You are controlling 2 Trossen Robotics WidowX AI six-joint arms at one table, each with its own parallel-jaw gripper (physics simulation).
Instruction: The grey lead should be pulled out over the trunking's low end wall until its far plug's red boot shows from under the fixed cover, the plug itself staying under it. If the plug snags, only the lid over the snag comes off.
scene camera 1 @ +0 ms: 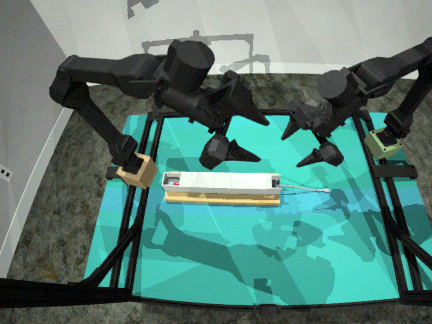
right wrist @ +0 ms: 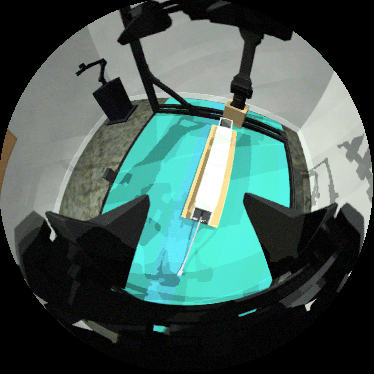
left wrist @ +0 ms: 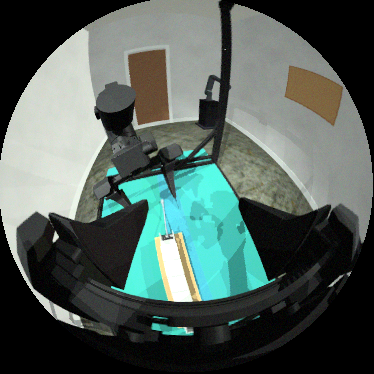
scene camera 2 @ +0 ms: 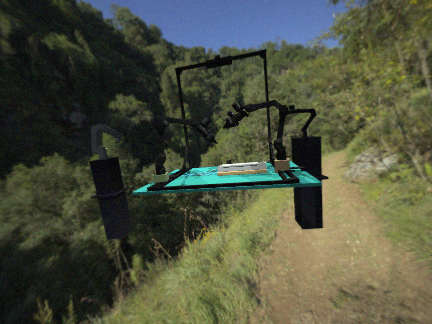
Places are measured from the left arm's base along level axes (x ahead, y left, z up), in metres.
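Pixels of known places: left gripper, fingertip midpoint: (scene camera 1: 264,141) (left wrist: 194,203) (scene camera 2: 225,128); right gripper, fingertip midpoint: (scene camera 1: 289,152) (right wrist: 197,198) (left wrist: 156,207) (scene camera 2: 216,143); left arm's base, origin of the base link: (scene camera 1: 132,164) (right wrist: 237,104) (scene camera 2: 281,159); right arm's base, origin of the base link: (scene camera 1: 386,138) (scene camera 2: 160,173).
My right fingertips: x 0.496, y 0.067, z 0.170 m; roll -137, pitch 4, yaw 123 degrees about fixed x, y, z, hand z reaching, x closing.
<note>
For each thing: its middle in the pictures, then the offset to it from my right fingertips. "pt": a spot on its surface instead. Level surfaces: height alone.
- small red part, surface spot: (scene camera 1: 176,184) pt dy -0.071, dx -0.337, dz -0.231 m
- grey lead, surface spot: (right wrist: 189,250) (scene camera 1: 304,187) (left wrist: 163,215) pt dy +0.038, dx +0.094, dz -0.242 m
- teal table, its level: dz -0.264 m
The white trunking (scene camera 1: 223,190) (scene camera 2: 242,167) (left wrist: 176,265) (right wrist: 215,170) lies on a wooden board (scene camera 1: 222,201). White covers (scene camera 1: 222,179) lie in a row along its top; which one is fixed cannot be told. A small red part (scene camera 1: 176,184) shows in its open left end in scene camera 1. The grey lead (scene camera 1: 305,187) (left wrist: 164,217) (right wrist: 189,250) runs out of the right end, its pale plug (scene camera 1: 326,190) (right wrist: 180,273) beyond. My left gripper (scene camera 1: 264,142) (left wrist: 194,203) is open and empty, above and behind the trunking. My right gripper (scene camera 1: 290,152) (right wrist: 197,198) is open and empty, above and behind the lead's exit.
The two grippers are close together in scene camera 1. A black frame (scene camera 1: 136,220) borders the teal table (scene camera 1: 200,280). The tan base block (scene camera 1: 137,172) of my left arm stands near the trunking's left end; my right arm's green base block (scene camera 1: 382,145) stands at the right.
</note>
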